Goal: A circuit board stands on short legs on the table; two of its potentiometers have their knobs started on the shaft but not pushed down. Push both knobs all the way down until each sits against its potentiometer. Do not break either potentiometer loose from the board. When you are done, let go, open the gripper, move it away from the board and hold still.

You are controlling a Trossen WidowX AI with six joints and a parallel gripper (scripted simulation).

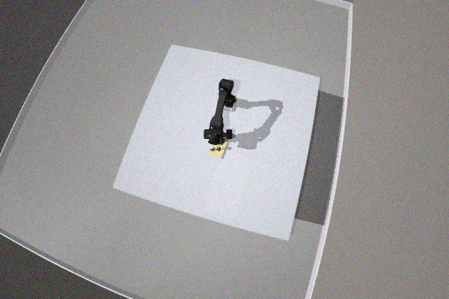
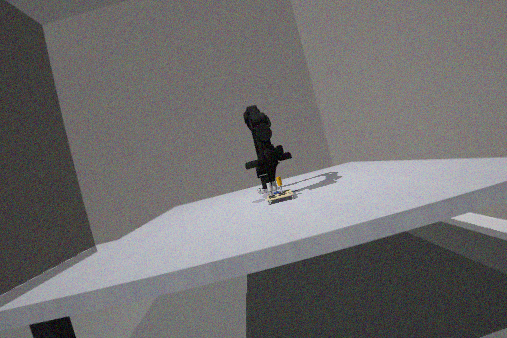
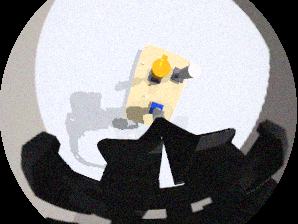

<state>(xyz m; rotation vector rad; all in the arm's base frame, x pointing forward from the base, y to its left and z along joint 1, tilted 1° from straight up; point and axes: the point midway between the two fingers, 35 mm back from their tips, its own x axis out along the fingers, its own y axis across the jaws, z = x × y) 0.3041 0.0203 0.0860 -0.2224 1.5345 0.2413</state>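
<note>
Now: gripper tip 30 mm above the blue knob. From my gripper tip the other things lie so: orange knob: 60 mm ahead, 20 mm to the left.
</note>
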